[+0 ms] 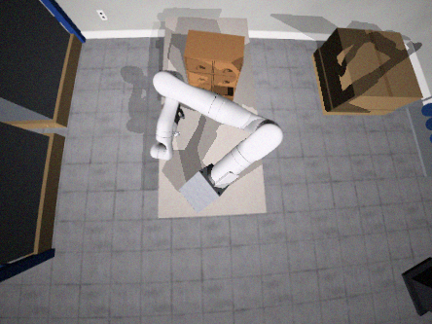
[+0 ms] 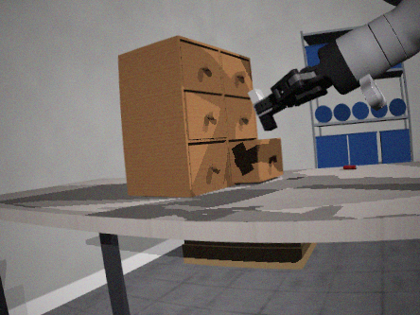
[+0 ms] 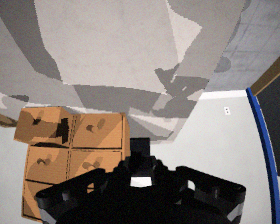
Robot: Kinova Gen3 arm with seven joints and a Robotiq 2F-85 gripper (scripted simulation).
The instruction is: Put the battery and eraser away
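Now: hand 1 cm short of the eraser and 1 cm to the left of it. Also, from my hand: red AA battery: 18 cm ahead, 24 cm to the right, 3 cm below.
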